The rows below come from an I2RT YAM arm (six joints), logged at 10 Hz.
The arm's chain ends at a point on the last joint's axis. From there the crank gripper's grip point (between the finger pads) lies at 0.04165 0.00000 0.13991 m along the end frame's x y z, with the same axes.
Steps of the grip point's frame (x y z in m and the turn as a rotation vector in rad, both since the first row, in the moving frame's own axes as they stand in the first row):
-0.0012, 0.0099, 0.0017, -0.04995, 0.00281, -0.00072
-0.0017, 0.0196, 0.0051, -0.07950, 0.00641, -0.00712
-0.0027, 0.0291, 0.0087, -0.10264, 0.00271, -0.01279
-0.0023, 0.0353, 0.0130, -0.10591, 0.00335, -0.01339
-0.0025, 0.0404, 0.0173, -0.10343, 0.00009, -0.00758
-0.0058, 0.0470, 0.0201, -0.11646, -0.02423, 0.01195
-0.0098, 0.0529, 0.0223, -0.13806, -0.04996, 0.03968
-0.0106, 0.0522, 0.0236, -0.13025, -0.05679, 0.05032
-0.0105, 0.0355, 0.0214, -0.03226, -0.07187, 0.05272
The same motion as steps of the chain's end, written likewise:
-0.0016, 0.0029, 0.0020, -0.04995, 0.00281, -0.00072
-0.0026, 0.0088, 0.0058, -0.07950, 0.00641, -0.00712
-0.0032, 0.0153, 0.0095, -0.10264, 0.00271, -0.01279
-0.0029, 0.0211, 0.0139, -0.10591, 0.00335, -0.01339
-0.0026, 0.0263, 0.0180, -0.10343, 0.00009, -0.00758
-0.0023, 0.0302, 0.0201, -0.11646, -0.02423, 0.01195
-0.0024, 0.0320, 0.0218, -0.13806, -0.04996, 0.03968
-0.0021, 0.0320, 0.0228, -0.13025, -0.05679, 0.05032
-0.0002, 0.0290, 0.0189, -0.03226, -0.07187, 0.05272

